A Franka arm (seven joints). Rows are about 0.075 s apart.
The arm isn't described. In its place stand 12 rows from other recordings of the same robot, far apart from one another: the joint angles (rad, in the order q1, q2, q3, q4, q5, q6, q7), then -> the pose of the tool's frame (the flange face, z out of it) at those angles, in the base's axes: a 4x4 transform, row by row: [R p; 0 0 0 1], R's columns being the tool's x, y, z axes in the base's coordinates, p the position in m.
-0.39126 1.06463 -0.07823 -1.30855 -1.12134 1.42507 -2.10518 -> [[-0.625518, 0.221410, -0.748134, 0.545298], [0.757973, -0.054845, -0.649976, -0.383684], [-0.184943, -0.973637, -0.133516, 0.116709], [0, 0, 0, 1]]
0.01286 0.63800 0.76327 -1.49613 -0.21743 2.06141 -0.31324 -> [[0.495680, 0.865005, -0.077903, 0.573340], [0.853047, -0.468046, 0.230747, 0.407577], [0.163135, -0.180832, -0.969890, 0.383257], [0, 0, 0, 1]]
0.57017 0.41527 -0.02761 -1.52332 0.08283 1.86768 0.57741 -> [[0.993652, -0.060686, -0.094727, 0.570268], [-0.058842, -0.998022, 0.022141, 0.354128], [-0.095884, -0.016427, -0.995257, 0.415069], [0, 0, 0, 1]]
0.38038 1.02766 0.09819 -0.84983 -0.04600 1.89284 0.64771 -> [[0.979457, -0.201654, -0.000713, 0.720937], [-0.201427, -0.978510, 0.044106, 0.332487], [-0.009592, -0.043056, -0.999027, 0.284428], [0, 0, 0, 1]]
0.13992 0.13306 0.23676 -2.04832 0.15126 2.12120 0.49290 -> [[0.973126, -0.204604, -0.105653, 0.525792], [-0.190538, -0.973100, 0.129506, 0.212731], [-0.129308, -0.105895, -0.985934, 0.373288], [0, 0, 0, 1]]
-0.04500 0.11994 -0.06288 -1.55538 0.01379 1.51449 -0.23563 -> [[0.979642, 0.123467, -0.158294, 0.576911], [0.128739, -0.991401, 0.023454, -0.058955], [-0.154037, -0.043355, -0.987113, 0.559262], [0, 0, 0, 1]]
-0.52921 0.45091 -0.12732 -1.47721 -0.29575 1.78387 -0.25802 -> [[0.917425, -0.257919, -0.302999, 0.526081], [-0.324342, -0.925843, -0.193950, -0.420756], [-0.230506, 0.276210, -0.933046, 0.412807], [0, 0, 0, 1]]
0.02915 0.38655 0.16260 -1.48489 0.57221 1.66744 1.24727 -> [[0.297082, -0.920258, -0.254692, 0.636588], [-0.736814, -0.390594, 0.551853, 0.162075], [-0.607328, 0.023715, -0.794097, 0.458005], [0, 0, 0, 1]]
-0.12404 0.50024 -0.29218 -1.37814 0.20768 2.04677 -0.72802 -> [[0.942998, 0.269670, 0.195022, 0.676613], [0.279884, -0.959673, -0.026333, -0.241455], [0.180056, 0.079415, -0.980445, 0.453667], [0, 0, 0, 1]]
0.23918 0.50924 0.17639 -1.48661 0.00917 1.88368 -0.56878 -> [[0.568025, 0.812156, -0.133232, 0.633849], [0.822130, -0.567422, 0.046200, 0.260148], [-0.038077, -0.135777, -0.990007, 0.373770], [0, 0, 0, 1]]
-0.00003 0.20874 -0.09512 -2.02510 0.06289 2.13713 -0.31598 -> [[0.979082, 0.181931, -0.091101, 0.574681], [0.186315, -0.981587, 0.042112, -0.050813], [-0.081762, -0.058204, -0.994951, 0.339249], [0, 0, 0, 1]]
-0.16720 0.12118 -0.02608 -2.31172 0.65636 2.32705 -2.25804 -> [[-0.031531, 0.995110, 0.093601, 0.504116], [0.902216, -0.011964, 0.431118, -0.087871], [0.430130, 0.098042, -0.897428, 0.285515], [0, 0, 0, 1]]
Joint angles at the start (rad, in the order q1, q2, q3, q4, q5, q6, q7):
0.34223 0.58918 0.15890 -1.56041 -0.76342 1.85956 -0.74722
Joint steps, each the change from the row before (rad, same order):
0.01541 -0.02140 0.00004 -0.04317 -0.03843 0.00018 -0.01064
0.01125 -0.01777 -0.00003 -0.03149 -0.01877 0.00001 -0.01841
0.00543 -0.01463 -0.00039 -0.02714 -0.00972 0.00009 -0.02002
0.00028 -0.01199 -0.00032 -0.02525 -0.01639 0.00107 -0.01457
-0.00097 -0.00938 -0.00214 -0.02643 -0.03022 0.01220 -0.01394
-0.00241 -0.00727 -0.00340 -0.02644 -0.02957 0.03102 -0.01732
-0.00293 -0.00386 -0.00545 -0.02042 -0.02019 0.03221 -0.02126
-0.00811 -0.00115 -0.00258 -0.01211 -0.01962 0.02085 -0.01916
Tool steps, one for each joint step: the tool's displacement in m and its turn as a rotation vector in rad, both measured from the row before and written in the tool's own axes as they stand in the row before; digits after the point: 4 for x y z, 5 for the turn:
0.0047 -0.0117 -0.0025 -0.02483 -0.03334 -0.04947
0.0031 -0.0087 -0.0031 -0.01323 -0.01784 -0.04270
0.0013 -0.0070 -0.0004 -0.00353 -0.01201 -0.03609
-0.0004 -0.0055 0.0024 -0.00445 -0.01632 -0.02921
-0.0001 -0.0042 0.0043 -0.01704 -0.02004 -0.03342
0.0014 -0.0029 0.0047 -0.02687 -0.00756 -0.03714
0.0012 -0.0019 0.0052 -0.02134 0.00003 -0.03520
-0.0016 -0.0006 0.0060 -0.01351 -0.00427 -0.02729

